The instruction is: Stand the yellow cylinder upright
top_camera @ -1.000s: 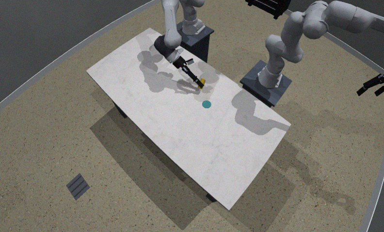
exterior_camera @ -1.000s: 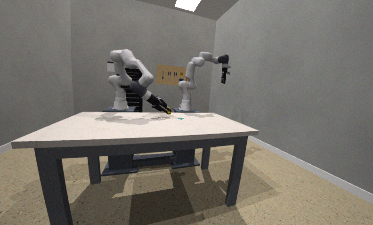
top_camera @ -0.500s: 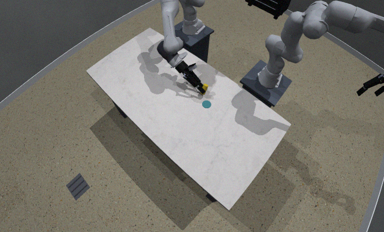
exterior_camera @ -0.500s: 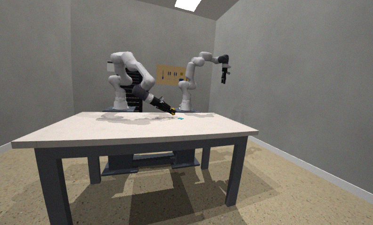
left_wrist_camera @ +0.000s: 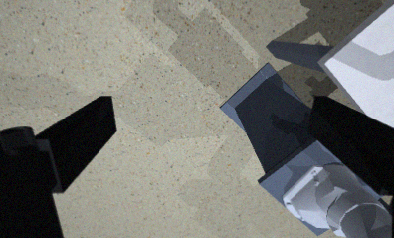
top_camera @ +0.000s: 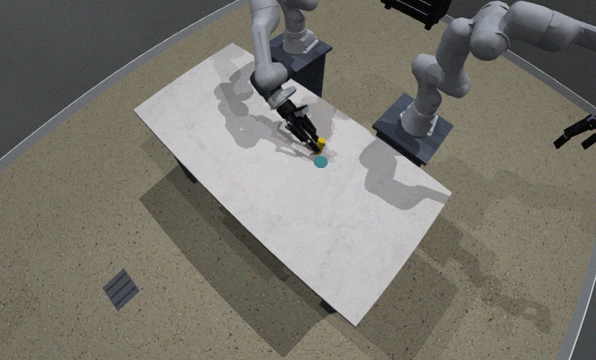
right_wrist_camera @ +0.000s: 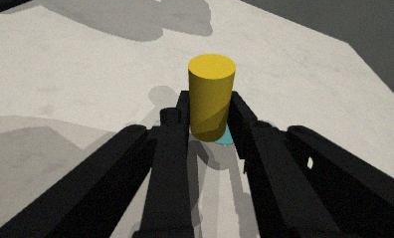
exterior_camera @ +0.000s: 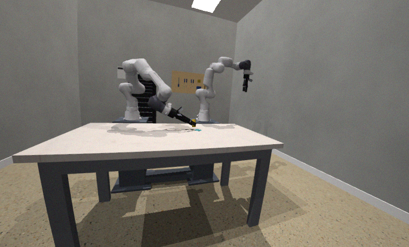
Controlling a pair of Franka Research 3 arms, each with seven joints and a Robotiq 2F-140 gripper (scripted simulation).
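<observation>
Now: right hand 60 mm above the cyan circle, 50 mm to the right of it and 20 mm short of it. From my right hand the other things lie so: yellow cylinder (20 mm to the left).
</observation>
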